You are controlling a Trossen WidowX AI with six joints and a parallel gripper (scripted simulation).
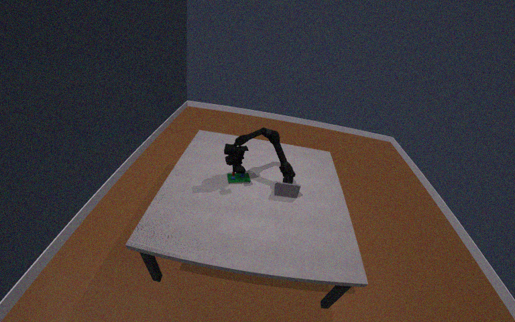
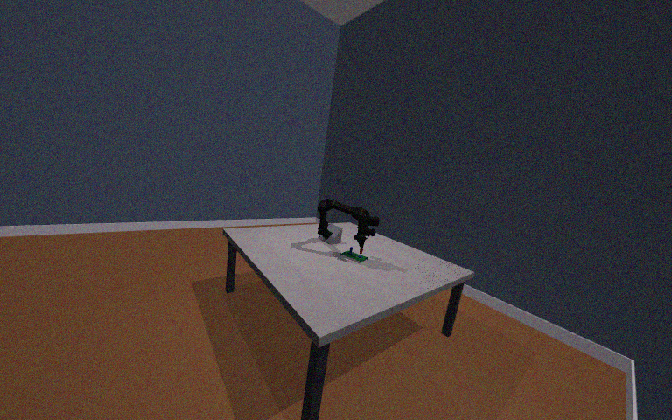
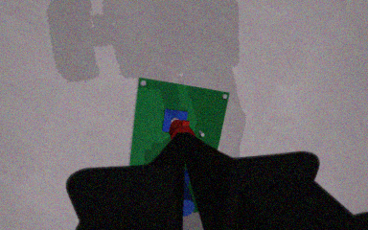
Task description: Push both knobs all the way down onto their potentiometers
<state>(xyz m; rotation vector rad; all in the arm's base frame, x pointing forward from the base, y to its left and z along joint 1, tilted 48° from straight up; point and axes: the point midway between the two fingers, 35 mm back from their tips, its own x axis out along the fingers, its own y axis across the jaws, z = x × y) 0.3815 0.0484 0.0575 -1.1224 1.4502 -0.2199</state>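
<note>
The blue knob lies 60 mm behind my gripper tip, 40 mm to the right of it and 30 mm below it. Round my gripper tip: red knob (10 mm below).
</note>
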